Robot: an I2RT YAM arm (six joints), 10 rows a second.
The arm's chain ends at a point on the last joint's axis. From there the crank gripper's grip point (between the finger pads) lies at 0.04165 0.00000 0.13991 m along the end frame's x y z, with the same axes.
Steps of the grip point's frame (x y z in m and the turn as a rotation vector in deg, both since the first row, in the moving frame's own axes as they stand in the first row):
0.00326, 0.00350, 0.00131, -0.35, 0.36, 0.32
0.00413, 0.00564, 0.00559, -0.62, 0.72, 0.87
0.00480, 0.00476, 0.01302, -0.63, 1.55, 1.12
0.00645, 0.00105, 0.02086, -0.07, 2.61, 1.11
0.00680, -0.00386, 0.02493, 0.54, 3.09, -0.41
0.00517, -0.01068, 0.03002, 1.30, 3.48, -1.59
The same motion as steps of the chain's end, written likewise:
0.00238, 0.00241, 0.00158, -0.35, 0.36, 0.32
0.00239, 0.00348, 0.00614, -0.62, 0.72, 0.87
0.00105, 0.00238, 0.01421, -0.63, 1.55, 1.12
0.00013, 0.00001, 0.02290, -0.07, 2.61, 1.11
-0.00068, -0.00223, 0.02739, 0.54, 3.09, -0.41
-0.00318, -0.00626, 0.03285, 1.30, 3.48, -1.59

